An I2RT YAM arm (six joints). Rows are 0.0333 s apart.
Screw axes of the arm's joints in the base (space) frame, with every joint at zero. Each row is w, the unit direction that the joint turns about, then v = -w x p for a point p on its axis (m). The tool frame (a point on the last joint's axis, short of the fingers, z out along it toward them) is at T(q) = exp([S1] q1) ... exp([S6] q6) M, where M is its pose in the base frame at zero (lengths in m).
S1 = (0, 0, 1, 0.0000, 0.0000, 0.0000)
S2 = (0, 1, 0, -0.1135, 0.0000, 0.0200)
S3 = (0, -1, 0, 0.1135, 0.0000, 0.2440)
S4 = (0, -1, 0, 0.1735, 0.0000, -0.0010)
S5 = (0, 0, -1, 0.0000, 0.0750, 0.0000)
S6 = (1, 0, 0, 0.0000, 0.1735, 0.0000)
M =
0 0 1 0.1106
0 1 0 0.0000
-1 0 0 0.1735
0 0 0 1
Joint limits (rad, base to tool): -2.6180..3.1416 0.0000..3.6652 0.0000..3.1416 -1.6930..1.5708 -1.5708..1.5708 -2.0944..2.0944
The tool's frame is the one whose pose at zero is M.
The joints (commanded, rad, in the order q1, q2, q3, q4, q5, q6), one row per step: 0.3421, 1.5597, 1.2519, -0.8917, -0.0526, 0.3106; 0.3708, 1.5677, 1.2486, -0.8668, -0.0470, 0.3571; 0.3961, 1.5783, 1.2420, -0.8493, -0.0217, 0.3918; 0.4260, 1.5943, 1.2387, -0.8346, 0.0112, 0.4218; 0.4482, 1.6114, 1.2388, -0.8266, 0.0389, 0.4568; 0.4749, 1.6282, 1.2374, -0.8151, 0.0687, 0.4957; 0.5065, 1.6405, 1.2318, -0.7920, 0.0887, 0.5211; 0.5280, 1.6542, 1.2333, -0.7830, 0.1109, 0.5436; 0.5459, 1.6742, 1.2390, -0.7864, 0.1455, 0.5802; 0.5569, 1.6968, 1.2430, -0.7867, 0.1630, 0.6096
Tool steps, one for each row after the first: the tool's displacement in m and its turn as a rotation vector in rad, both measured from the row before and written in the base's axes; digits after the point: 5 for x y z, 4 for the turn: 0.00000, 0.00929, -0.00229, 0.0151, -0.0064, -0.0165; -0.00037, 0.00742, -0.00434, -0.0100, -0.0031, -0.0163; -0.00034, 0.00888, -0.00510, -0.0196, -0.0034, -0.0102; 0.00021, 0.00682, -0.00474, -0.0151, 0.0019, -0.0205; -0.00056, 0.00814, -0.00497, -0.0144, -0.0020, -0.0203; -0.00175, 0.00991, -0.00441, -0.0050, -0.0109, 0.0008; -0.00067, 0.00683, -0.00336, -0.0115, -0.0054, -0.0074; 0.00000, 0.00547, -0.00457, -0.0236, 0.0011, -0.0282; 0.00100, 0.00420, -0.00587, -0.0133, 0.0087, -0.0222
